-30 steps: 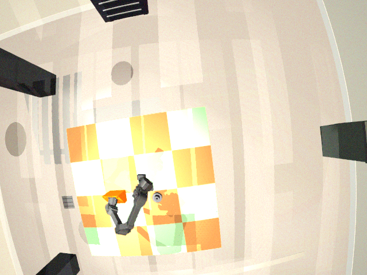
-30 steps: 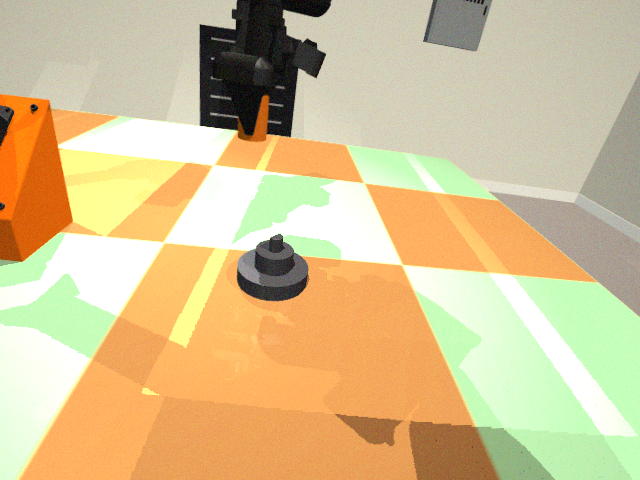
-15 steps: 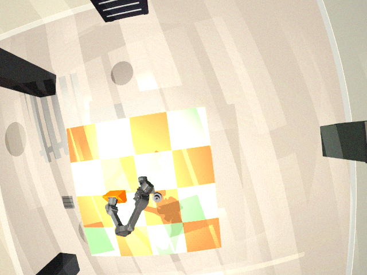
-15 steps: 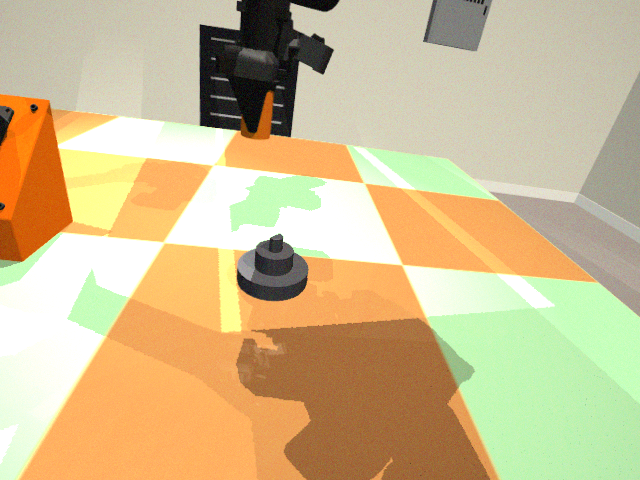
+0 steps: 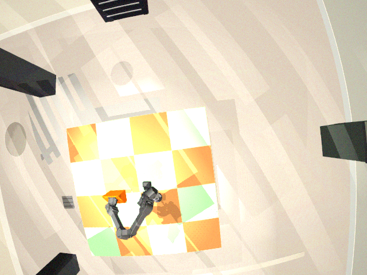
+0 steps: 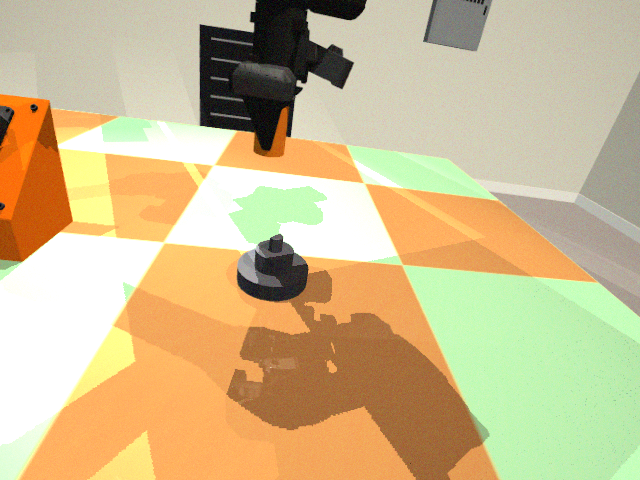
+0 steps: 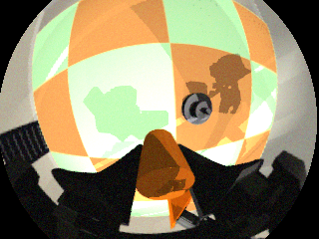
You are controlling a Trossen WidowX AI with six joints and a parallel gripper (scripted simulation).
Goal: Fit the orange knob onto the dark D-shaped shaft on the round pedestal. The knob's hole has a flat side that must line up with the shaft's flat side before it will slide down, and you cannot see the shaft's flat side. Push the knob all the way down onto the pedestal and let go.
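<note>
Right now the pedestal is 11 cm to the right of my gripper tip, 10 cm below it and 3 cm ahead of it. Also, from my gripper tip: knob: 2 cm above.
</note>
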